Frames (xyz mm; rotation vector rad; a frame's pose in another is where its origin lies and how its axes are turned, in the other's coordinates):
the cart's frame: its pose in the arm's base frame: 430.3 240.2 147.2 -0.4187 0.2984 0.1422
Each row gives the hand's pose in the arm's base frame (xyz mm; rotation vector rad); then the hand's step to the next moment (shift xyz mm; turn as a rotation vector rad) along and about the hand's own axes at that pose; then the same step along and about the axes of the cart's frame.
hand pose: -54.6 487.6 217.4 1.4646 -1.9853 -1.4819
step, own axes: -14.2 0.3 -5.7 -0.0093 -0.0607 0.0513
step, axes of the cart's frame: 8.0 2.8 12.7 0.0271 0.0609 -0.0443
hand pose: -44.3 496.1 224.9 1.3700 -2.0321 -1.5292
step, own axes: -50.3 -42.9 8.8 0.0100 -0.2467 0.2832
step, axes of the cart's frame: 51.7 41.3 8.7 0.0539 0.2872 -0.2362
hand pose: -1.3 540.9 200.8 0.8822 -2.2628 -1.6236
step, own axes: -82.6 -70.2 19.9 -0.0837 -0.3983 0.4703
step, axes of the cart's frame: 97.3 50.8 -9.7 0.1576 0.5070 -0.3239
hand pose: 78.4 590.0 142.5 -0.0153 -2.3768 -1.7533
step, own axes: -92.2 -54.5 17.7 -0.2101 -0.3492 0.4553
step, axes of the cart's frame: 100.2 19.7 -36.9 0.2741 0.4816 -0.2575
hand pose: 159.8 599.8 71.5 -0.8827 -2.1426 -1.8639
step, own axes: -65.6 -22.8 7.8 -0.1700 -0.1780 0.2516
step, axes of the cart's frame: 56.3 -1.6 -41.3 0.2034 0.2462 -0.1480
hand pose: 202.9 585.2 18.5 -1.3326 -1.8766 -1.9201
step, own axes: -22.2 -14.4 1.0 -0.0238 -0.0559 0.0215
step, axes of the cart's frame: 11.6 3.0 -23.6 0.0093 0.0426 -0.0475
